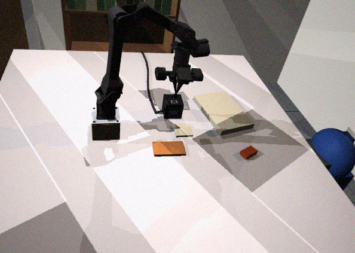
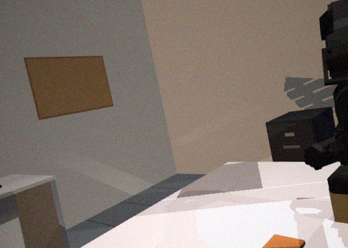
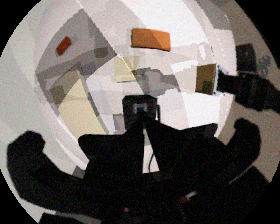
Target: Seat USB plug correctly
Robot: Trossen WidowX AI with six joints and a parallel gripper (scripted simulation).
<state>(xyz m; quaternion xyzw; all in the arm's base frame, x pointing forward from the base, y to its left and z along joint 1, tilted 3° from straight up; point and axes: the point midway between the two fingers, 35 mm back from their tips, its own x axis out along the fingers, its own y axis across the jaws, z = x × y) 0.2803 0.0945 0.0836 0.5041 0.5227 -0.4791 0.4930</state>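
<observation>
Now: gripper tip 2 cm above the USB plug. The rest, counted from my gripper tip: cream pad: 12 cm below, 10 cm to the right, 3 cm ahead; then orange pad: 20 cm to the right, 12 cm below, 4 cm behind; then pale-rimmed socket: 6 cm below.
</observation>
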